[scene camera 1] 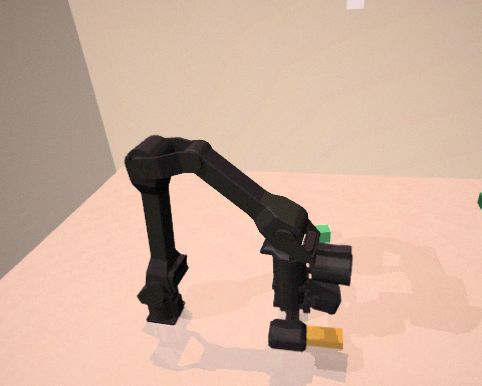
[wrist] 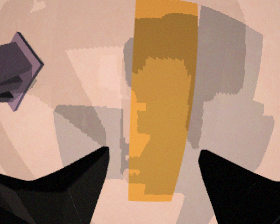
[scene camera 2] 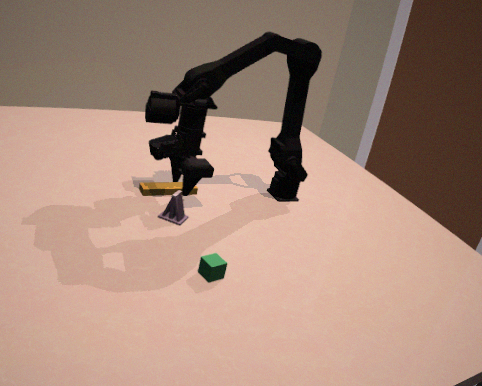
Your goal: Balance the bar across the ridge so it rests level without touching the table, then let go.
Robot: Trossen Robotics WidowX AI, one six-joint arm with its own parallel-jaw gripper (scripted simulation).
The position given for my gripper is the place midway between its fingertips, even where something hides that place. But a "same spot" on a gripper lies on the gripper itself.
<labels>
my gripper: scene camera 1 291, 334; wrist; scene camera 2
same spot on my gripper: (wrist: 77, 186) = (scene camera 2: 182, 178)
</labels>
